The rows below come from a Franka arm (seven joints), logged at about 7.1 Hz.
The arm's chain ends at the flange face. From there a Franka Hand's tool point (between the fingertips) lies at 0.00 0.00 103.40 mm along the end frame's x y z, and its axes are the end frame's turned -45 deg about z.
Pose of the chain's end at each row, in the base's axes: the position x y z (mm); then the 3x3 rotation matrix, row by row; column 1 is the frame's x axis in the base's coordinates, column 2 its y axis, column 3 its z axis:
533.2 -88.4 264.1; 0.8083 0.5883 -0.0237; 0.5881 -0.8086 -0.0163; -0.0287 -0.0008 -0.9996
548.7 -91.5 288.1; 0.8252 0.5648 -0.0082; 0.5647 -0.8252 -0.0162; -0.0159 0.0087 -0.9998
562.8 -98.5 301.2; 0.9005 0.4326 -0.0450; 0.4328 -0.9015 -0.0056; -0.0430 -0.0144 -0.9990
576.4 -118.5 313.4; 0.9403 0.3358 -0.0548; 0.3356 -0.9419 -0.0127; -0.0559 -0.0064 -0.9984
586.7 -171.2 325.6; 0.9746 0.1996 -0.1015; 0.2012 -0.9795 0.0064; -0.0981 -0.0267 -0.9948
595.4 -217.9 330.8; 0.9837 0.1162 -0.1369; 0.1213 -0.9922 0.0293; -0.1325 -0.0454 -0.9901
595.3 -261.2 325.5; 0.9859 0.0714 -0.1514; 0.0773 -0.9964 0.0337; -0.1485 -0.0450 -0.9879
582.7 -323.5 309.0; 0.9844 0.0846 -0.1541; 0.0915 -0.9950 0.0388; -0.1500 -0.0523 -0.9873
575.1 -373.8 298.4; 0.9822 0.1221 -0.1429; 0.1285 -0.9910 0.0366; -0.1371 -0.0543 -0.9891
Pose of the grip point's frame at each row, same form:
530.7 -90.1 160.7; 0.1556 0.9875 -0.0237; 0.9876 -0.1559 -0.0163; -0.0197 -0.0209 -0.9996
547.9 -93.2 184.7; 0.1841 0.9829 -0.0082; 0.9828 -0.1842 -0.0162; -0.0174 -0.0051 -0.9998
558.1 -99.1 197.9; 0.3309 0.9426 -0.0450; 0.9435 -0.3314 -0.0056; -0.0202 -0.0406 -0.9990
570.7 -119.8 210.2; 0.4274 0.9023 -0.0548; 0.9033 -0.4287 -0.0127; -0.0350 -0.0441 -0.9984
576.2 -170.5 222.7; 0.5480 0.8303 -0.1015; 0.8349 -0.5503 0.0064; -0.0505 -0.0882 -0.9948
581.2 -214.9 228.4; 0.6134 0.7777 -0.1369; 0.7874 -0.6158 0.0293; -0.0616 -0.1258 -0.9901
579.6 -257.7 223.4; 0.6466 0.7476 -0.1514; 0.7592 -0.6499 0.0337; -0.0732 -0.1368 -0.9879
566.8 -319.5 206.9; 0.6363 0.7559 -0.1541; 0.7683 -0.6389 0.0388; -0.0691 -0.1430 -0.9873
560.3 -370.0 196.1; 0.6082 0.7809 -0.1429; 0.7916 -0.6099 0.0366; -0.0585 -0.1353 -0.9891

